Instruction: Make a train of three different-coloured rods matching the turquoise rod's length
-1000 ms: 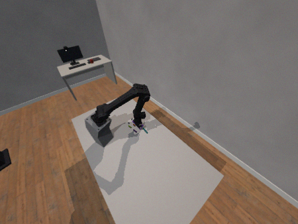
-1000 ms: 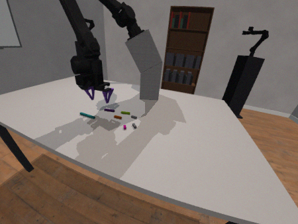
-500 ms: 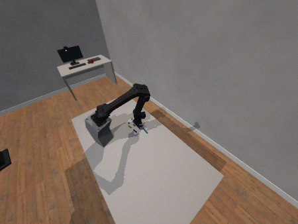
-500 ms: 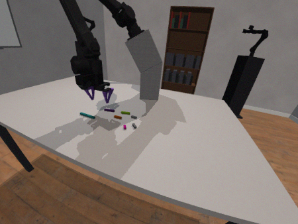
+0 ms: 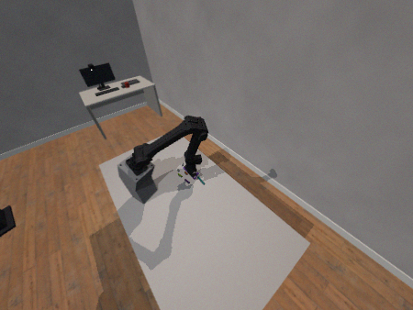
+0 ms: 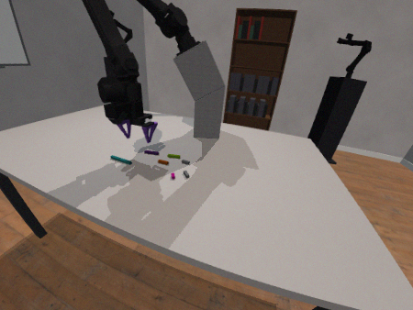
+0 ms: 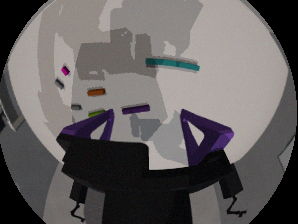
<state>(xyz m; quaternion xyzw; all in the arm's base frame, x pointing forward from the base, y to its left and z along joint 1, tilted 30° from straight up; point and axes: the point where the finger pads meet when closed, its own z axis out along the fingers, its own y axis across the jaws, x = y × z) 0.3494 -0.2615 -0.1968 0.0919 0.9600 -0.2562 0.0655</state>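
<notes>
Now: hand 16 cm to the right of the magenta rod, 10 cm short of it and 8 cm above it. From my hand the other things lie so: purple rod (8 cm below, 3 cm to the left, 3 cm behind); turquoise rod (8 cm below, 6 cm to the right, 5 cm ahead); orange rod (10 cm to the left, 8 cm below, 3 cm ahead).
</notes>
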